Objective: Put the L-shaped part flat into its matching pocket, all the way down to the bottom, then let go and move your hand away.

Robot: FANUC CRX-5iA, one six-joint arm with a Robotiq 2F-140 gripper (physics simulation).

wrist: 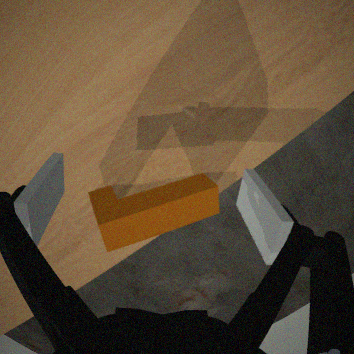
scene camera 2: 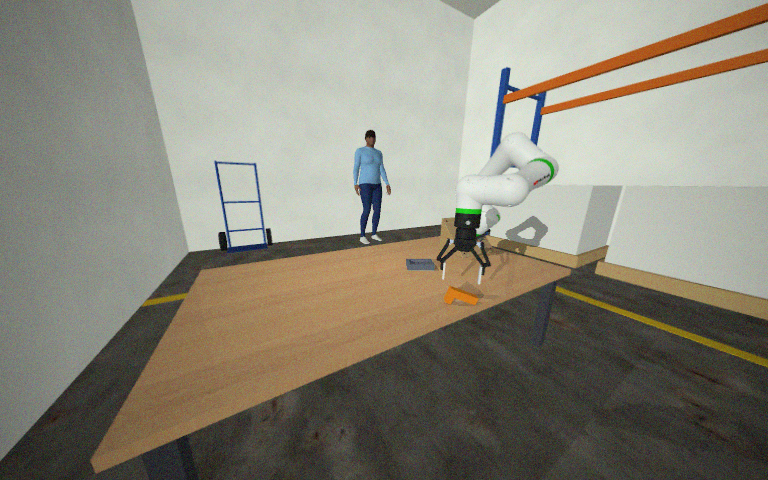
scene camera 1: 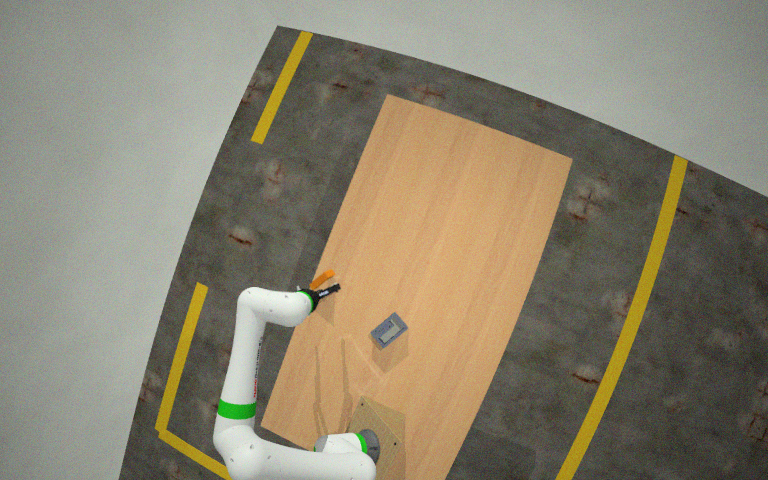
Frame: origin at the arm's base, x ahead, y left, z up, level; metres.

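Seen in the pictures: gripper, fingertip midpoint: (wrist: 152, 179) (scene camera 2: 460, 280); arm's base, link origin: (scene camera 1: 368, 447).
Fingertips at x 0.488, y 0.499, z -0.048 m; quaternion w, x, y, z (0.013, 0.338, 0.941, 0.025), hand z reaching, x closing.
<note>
Pixels of each thing's top centre, then the offset from my fingertips to it. Level surfaces: height alone.
- orange L-shaped part, top centre: (wrist: 151, 233) (scene camera 2: 461, 287) (scene camera 1: 318, 280) dx +0.031, dy +0.043, dz -0.006 m
- grey-blue block, top centre: (scene camera 1: 388, 331) (scene camera 2: 420, 261) dx -0.015, dy -0.330, dz -0.034 m
- wooden table, surface height: dz -0.070 m
The orange L-shaped part (scene camera 1: 323, 278) (scene camera 2: 462, 295) (wrist: 160, 215) lies on the table near its long edge. In the wrist view its long arm points right and its short leg is at the left end. My gripper (scene camera 1: 320, 292) (scene camera 2: 461, 274) (wrist: 152, 179) is wide open and empty, pointing down above the table close to the part. In the wrist view the part shows between the two grey finger pads, touching neither. A grey-blue block (scene camera 1: 400, 321) (scene camera 2: 420, 268) stands on the table away from the part. Its pocket (scene camera 1: 390, 331) faces up and is empty.
The wooden table (scene camera 1: 453, 198) (scene camera 2: 283, 322) (wrist: 75, 75) ends close beside the part. The arm's base stands on a mounting plate (scene camera 1: 390, 421) near one table end. A person (scene camera 2: 370, 169), a blue hand truck (scene camera 2: 241, 201) and a rack (scene camera 2: 498, 113) stand beyond the table.
</note>
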